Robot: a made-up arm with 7 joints.
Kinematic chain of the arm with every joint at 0, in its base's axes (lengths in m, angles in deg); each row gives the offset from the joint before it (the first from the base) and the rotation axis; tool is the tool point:
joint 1: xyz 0 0 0.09 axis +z
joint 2: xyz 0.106 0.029 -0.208 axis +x
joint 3: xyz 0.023 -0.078 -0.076 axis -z
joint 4: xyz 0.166 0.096 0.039 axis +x
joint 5: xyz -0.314 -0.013 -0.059 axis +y
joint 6: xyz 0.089 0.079 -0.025 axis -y
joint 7: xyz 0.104 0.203 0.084 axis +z
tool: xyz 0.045 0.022 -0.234
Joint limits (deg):
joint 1: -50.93..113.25
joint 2: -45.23..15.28
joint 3: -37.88..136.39
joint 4: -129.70..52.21
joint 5: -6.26..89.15
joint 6: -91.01..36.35
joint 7: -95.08..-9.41
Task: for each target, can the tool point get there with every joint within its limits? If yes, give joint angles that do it. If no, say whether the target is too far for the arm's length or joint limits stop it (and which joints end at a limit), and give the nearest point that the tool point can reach.
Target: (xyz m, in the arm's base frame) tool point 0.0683 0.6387 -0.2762
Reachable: yes | joints 88.74 -8.17 123.20 26.74 62.55 -34.83 -80.63
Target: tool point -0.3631 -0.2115 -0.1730
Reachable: yes | joints 89.17 4.82 -1.58 30.82 62.44 -58.34 -50.18
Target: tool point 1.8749 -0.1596 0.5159
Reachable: no: too far | nearest point 0.7161 -0.0610 0.0657 | short by 1.247 m
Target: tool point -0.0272 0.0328 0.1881
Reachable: no: joint limits stop it (at a limit: joint 1, joint 2, joint 4, joint 7) | nearest point -0.1955 -0.0315 0.0921 | short by 0.204 m
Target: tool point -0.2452 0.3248 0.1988
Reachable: no: joint limits stop it (at a limit: joint 2, joint 4, joint 5, joint 7) | nearest point -0.2382 0.3155 0.1467 | short by 0.053 m
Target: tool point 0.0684 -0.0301 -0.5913
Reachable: yes | joints 87.85 -34.36 3.70 -16.39 49.61 -13.43 -29.14
